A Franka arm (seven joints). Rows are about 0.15 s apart.
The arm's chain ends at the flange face. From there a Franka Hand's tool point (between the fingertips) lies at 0.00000 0.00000 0.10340 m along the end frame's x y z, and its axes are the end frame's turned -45 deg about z.
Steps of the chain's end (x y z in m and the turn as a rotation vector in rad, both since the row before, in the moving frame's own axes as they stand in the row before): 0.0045 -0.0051 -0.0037 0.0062 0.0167 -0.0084; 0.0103 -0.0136 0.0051 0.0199 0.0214 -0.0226; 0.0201 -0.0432 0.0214 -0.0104 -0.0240 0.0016; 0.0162 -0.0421 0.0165 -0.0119 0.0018 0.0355; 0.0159 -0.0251 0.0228 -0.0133 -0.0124 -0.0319; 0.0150 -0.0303 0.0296 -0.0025 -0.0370 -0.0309; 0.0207 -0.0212 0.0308 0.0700 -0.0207 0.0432
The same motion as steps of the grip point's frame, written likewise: 0.0085 0.0003 -0.0037 -0.0074 0.0162 -0.0084; 0.0199 -0.0023 0.0051 -0.0011 0.0292 -0.0226; 0.0422 -0.0173 0.0214 0.0096 -0.0243 0.0016; 0.0405 -0.0173 0.0165 -0.0097 -0.0071 0.0355; 0.0271 -0.0064 0.0228 -0.0006 -0.0182 -0.0319; 0.0291 -0.0133 0.0295 0.0244 -0.0279 -0.0309; 0.0334 -0.0069 0.0305 0.0641 0.0349 0.0432
